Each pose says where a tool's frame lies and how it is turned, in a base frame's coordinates. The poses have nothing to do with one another.
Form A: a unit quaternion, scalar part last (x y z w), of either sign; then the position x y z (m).
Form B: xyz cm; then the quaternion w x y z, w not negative. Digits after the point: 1 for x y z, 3 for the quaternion.
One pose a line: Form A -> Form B
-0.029 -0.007 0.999 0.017 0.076 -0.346 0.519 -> 7.6 -34.6 51.9 0.017 -0.029 -0.007 0.999
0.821 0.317 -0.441 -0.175 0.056 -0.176 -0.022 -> 5.6 -17.6 -2.2 0.175 -0.821 -0.317 0.441
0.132 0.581 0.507 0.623 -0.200 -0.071 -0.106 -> -20.0 -7.1 -10.6 0.623 0.132 0.581 0.507
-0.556 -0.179 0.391 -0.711 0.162 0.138 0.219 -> 16.2 13.8 21.9 0.711 0.556 0.179 -0.391
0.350 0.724 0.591 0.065 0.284 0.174 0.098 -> 28.4 17.4 9.8 0.065 0.350 0.724 0.591
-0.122 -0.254 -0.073 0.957 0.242 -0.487 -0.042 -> 24.2 -48.7 -4.2 0.957 -0.122 -0.254 -0.073
